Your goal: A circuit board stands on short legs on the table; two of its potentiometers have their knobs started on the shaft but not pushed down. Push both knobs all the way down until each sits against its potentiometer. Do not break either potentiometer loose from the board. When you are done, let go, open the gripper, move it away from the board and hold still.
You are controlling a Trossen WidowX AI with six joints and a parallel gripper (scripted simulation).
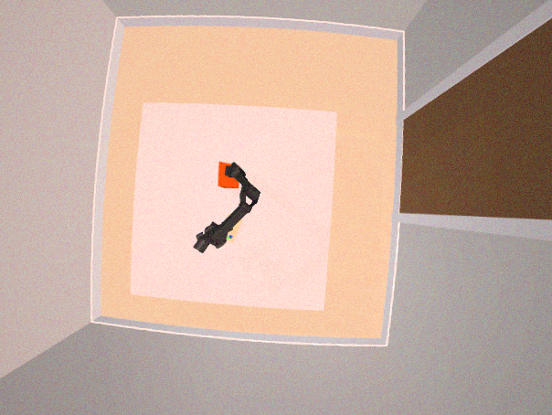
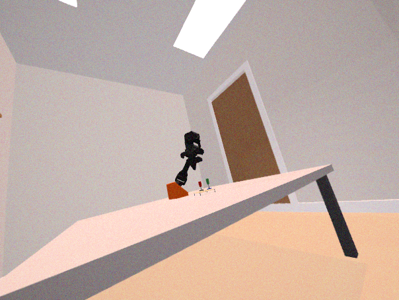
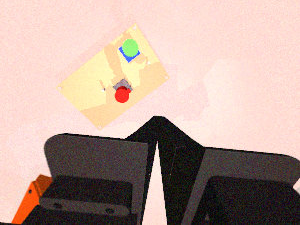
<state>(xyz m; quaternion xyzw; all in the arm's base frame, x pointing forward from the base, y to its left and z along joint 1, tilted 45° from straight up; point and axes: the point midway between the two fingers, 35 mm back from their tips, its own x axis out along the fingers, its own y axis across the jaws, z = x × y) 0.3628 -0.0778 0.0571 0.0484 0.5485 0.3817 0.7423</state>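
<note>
My gripper tip is 9 cm above the red knob, 3 cm to the right of it and 2 cm past it. The rest, counted from my gripper tip: green knob 9 cm below, 5 cm to the left, 4 cm ahead.
</note>
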